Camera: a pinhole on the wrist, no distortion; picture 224 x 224 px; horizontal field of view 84.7 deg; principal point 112.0 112.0 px. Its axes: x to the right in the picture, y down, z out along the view. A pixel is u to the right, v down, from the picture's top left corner.
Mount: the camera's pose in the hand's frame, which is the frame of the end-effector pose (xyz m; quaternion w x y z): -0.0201 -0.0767 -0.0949 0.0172 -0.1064 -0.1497 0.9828
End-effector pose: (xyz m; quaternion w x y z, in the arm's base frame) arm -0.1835 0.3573 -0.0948 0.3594 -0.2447 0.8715 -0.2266
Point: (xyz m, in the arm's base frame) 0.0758 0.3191 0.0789
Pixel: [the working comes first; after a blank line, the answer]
In the camera's frame: 0.1580 0.0608 0.2508

189.4 141.8
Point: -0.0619 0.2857 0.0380
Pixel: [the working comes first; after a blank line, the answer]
In the camera's frame: 0.0506 0.0487 0.1504

153.4 151.8
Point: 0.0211 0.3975 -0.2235
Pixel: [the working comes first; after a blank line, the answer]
In the camera's frame: 0.0062 -0.2167 0.2744

114.8 15.0
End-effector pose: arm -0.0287 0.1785 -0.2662 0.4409 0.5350 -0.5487 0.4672
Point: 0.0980 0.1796 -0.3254
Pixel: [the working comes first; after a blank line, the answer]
In the camera's frame: 0.0175 0.0138 0.1221

129.6 125.9
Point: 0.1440 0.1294 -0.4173
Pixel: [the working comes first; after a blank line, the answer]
In the camera's frame: 0.0827 0.0340 0.2138

159.5 131.6
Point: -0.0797 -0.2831 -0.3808
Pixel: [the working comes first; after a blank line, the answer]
In the camera's frame: -0.0974 -0.2997 0.4926

87.7 37.3
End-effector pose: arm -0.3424 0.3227 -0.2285 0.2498 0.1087 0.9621 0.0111
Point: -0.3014 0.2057 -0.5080
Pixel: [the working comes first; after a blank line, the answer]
In the camera's frame: -0.1689 -0.0603 0.3331

49.7 89.7
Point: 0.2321 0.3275 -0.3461
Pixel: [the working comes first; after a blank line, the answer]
In the camera's frame: 0.3178 -0.3216 0.4763

194.0 29.0
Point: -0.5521 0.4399 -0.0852
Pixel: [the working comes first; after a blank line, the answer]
In the camera's frame: -0.1136 -0.1119 -0.2061

behind the camera
